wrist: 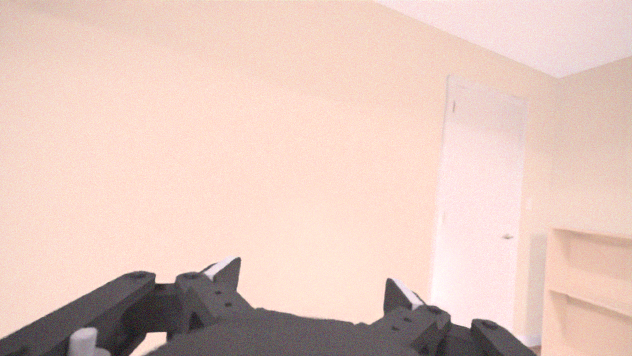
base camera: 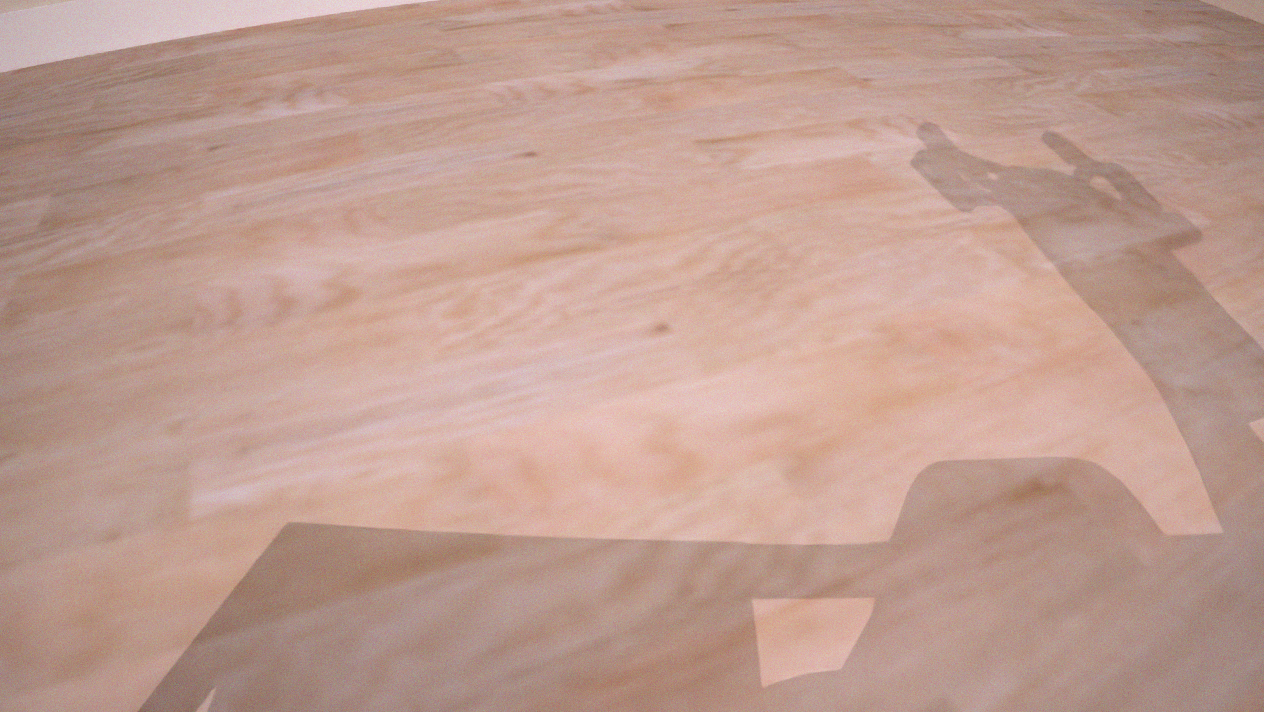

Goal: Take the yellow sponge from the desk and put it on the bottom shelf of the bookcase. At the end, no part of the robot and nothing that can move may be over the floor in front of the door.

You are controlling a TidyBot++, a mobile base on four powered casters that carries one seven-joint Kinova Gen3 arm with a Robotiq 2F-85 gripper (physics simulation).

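Places are measured from the arm's base along level axes (x ahead, y right, z down), in metres.
Where they show: gripper, fingertip midpoint: (wrist: 311, 283).
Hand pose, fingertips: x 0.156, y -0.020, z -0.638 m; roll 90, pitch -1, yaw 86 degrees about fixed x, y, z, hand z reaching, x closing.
After its pixels a point has its place.
My gripper (wrist: 311, 283) {y -0.020, x 0.156, z -0.638 m} is open and empty in the wrist view, its two fingertips wide apart in front of a plain wall. The bookcase (wrist: 590, 295) {y 1.933, x 2.135, z -0.183 m} is of light wood and shows in part at the lower right of the wrist view; its upper compartments are in view and its bottom shelf is not. The white door (wrist: 477, 200) {y 1.098, x 2.141, z -0.787 m} is shut and stands left of the bookcase. The floor in front of the door is almost wholly out of view. The yellow sponge and the desk do not show in either view.
The base camera shows the wooden floor (base camera: 530, 265) {y -0.071, x 0.606, z 0.396 m}, with the shadow of my base and of my raised arm with open fingers on it. A white baseboard (base camera: 132, 26) {y -0.834, x 1.256, z 0.363 m} runs along the top left. A cream wall (wrist: 225, 150) {y -0.649, x 1.355, z -0.866 m} fills much of the wrist view.
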